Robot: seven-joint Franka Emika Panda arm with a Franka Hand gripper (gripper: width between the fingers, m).
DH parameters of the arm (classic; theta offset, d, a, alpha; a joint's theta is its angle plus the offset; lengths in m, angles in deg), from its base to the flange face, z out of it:
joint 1: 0 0.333 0 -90
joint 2: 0 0 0 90
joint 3: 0 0.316 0.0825 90
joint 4: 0 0 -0.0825 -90
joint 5: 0 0.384 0 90
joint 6: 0 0 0.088 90
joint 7: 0 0.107 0 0
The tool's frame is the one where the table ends.
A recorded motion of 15 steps. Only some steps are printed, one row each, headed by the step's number.
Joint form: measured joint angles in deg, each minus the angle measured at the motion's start. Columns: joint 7, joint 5, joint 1, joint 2, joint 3, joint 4, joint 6.
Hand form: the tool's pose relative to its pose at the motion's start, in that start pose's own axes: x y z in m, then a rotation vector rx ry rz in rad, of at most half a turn. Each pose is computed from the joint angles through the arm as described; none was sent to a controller.
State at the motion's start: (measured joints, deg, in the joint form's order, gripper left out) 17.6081 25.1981 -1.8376 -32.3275 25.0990 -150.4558 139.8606
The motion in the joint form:
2: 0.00 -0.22 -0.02 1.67 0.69 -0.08 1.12
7: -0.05 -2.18 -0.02 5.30 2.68 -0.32 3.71
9: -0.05 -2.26 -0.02 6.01 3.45 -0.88 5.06
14: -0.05 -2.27 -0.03 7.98 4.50 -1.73 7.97
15: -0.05 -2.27 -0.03 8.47 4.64 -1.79 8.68
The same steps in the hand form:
2: -0.0011 -0.0017 0.0111 -0.0063 -0.0113 -0.0082
7: -0.0071 -0.0080 0.0361 -0.0336 -0.0313 -0.0574
9: -0.0110 -0.0090 0.0433 -0.0371 -0.0302 -0.0673
14: -0.0157 -0.0090 0.0582 -0.0381 -0.0296 -0.0765
15: -0.0158 -0.0092 0.0608 -0.0364 -0.0274 -0.0773

